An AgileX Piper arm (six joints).
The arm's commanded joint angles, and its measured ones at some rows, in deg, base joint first. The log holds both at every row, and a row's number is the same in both.
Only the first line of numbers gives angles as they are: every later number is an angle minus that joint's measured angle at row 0.
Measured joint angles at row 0:
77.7 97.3 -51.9 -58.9 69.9 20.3
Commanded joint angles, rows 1 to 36:
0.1 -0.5 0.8 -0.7 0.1 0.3
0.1 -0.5 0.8 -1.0 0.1 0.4
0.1 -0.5 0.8 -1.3 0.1 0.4
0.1 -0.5 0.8 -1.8 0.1 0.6
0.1 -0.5 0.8 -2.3 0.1 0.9
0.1 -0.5 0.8 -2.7 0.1 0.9
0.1 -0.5 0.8 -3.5 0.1 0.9
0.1 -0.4 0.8 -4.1 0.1 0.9
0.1 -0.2 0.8 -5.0 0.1 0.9
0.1 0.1 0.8 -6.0 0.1 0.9
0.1 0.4 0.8 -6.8 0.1 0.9
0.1 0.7 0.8 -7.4 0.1 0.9
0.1 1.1 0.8 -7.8 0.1 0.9
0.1 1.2 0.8 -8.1 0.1 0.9
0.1 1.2 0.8 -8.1 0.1 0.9
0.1 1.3 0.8 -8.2 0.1 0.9
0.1 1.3 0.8 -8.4 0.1 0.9
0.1 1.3 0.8 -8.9 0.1 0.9
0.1 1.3 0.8 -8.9 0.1 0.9
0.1 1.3 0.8 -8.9 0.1 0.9
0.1 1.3 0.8 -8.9 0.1 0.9
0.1 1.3 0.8 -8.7 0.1 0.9
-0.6 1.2 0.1 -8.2 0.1 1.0
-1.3 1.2 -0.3 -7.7 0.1 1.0
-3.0 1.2 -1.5 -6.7 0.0 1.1
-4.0 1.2 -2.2 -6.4 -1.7 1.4
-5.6 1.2 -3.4 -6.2 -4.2 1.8
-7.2 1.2 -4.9 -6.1 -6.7 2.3
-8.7 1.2 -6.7 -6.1 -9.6 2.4
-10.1 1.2 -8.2 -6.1 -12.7 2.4
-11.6 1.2 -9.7 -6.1 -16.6 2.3
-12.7 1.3 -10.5 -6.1 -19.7 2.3
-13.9 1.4 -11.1 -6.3 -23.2 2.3
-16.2 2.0 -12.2 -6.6 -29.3 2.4
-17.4 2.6 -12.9 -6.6 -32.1 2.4
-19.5 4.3 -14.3 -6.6 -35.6 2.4
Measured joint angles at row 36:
-14.5 1.7 -11.2 -6.1 -24.5 2.0
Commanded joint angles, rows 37 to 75:
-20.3 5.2 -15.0 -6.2 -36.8 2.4
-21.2 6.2 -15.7 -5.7 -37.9 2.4
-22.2 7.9 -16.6 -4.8 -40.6 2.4
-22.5 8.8 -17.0 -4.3 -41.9 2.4
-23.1 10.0 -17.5 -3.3 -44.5 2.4
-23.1 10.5 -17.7 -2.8 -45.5 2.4
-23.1 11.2 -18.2 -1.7 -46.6 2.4
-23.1 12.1 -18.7 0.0 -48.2 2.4
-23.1 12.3 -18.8 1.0 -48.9 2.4
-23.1 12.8 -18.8 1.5 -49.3 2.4
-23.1 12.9 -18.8 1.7 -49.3 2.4
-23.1 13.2 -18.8 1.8 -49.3 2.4
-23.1 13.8 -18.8 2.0 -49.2 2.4
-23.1 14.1 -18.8 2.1 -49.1 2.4
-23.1 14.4 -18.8 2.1 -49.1 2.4
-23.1 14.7 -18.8 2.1 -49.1 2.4
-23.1 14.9 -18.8 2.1 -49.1 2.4
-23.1 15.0 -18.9 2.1 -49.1 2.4
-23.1 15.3 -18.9 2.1 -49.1 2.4
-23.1 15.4 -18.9 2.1 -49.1 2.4
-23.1 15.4 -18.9 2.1 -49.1 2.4
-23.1 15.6 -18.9 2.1 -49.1 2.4
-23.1 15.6 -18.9 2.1 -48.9 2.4
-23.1 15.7 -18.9 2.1 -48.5 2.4
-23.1 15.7 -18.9 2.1 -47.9 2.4
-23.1 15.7 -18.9 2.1 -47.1 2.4
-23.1 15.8 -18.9 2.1 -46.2 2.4
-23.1 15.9 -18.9 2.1 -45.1 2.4
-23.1 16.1 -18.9 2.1 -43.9 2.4
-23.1 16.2 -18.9 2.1 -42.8 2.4
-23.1 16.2 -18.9 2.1 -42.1 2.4
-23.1 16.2 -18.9 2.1 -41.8 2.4
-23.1 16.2 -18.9 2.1 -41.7 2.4
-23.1 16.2 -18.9 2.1 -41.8 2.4
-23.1 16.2 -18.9 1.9 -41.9 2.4
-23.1 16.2 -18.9 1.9 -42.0 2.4
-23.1 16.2 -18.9 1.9 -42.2 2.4
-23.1 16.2 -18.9 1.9 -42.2 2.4
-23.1 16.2 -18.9 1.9 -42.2 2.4
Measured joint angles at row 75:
-22.8 16.2 -18.5 2.0 -42.4 2.2
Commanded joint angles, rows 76 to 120:
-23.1 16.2 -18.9 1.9 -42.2 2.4
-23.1 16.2 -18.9 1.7 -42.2 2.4
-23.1 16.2 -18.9 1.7 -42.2 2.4
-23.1 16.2 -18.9 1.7 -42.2 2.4
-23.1 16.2 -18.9 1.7 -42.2 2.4
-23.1 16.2 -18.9 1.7 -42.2 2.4
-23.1 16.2 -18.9 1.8 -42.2 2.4
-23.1 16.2 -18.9 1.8 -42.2 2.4
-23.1 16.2 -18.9 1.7 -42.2 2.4
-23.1 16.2 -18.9 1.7 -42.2 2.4
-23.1 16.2 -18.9 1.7 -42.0 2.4
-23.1 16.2 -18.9 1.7 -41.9 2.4
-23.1 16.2 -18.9 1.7 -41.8 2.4
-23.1 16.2 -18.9 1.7 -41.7 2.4
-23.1 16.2 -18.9 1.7 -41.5 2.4
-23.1 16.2 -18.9 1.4 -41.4 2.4
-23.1 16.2 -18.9 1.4 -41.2 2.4
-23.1 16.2 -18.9 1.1 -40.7 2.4
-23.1 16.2 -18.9 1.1 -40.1 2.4
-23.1 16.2 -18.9 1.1 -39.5 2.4
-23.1 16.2 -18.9 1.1 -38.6 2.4
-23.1 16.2 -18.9 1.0 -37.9 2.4
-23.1 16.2 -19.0 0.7 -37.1 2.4
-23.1 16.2 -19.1 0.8 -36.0 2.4
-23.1 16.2 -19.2 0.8 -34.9 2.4
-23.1 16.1 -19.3 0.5 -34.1 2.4
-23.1 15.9 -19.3 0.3 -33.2 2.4
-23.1 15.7 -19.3 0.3 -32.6 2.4
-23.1 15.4 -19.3 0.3 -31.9 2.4
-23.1 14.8 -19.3 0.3 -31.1 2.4
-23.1 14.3 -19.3 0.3 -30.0 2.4
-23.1 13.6 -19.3 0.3 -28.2 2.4
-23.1 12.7 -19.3 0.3 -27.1 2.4
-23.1 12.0 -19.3 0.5 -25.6 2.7
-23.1 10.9 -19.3 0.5 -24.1 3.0
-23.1 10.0 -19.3 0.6 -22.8 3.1
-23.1 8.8 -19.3 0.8 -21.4 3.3
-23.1 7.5 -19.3 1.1 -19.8 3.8
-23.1 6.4 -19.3 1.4 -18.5 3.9
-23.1 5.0 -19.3 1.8 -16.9 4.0
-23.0 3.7 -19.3 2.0 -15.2 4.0
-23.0 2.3 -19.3 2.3 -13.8 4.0
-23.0 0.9 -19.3 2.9 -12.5 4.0
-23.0 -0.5 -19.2 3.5 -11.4 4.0
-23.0 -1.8 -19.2 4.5 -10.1 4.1
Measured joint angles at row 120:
-22.8 3.1 -18.9 2.0 -15.6 3.5
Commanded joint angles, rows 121 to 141:
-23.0 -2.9 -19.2 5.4 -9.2 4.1
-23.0 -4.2 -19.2 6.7 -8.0 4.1
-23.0 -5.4 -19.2 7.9 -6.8 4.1
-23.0 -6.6 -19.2 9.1 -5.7 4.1
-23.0 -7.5 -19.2 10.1 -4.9 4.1
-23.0 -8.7 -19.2 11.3 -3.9 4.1
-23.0 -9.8 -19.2 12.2 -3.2 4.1
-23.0 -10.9 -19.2 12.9 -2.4 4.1
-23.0 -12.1 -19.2 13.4 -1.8 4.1
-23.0 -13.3 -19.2 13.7 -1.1 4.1
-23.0 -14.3 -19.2 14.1 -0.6 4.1
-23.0 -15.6 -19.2 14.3 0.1 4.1
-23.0 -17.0 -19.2 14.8 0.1 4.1
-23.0 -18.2 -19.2 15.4 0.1 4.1
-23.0 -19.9 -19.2 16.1 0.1 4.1
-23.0 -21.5 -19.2 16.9 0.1 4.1
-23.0 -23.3 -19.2 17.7 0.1 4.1
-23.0 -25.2 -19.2 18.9 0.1 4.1
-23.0 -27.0 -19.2 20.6 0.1 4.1
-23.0 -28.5 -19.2 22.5 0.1 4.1
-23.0 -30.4 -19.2 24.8 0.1 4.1
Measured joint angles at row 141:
-22.8 -24.0 -18.9 18.8 -0.6 4.0
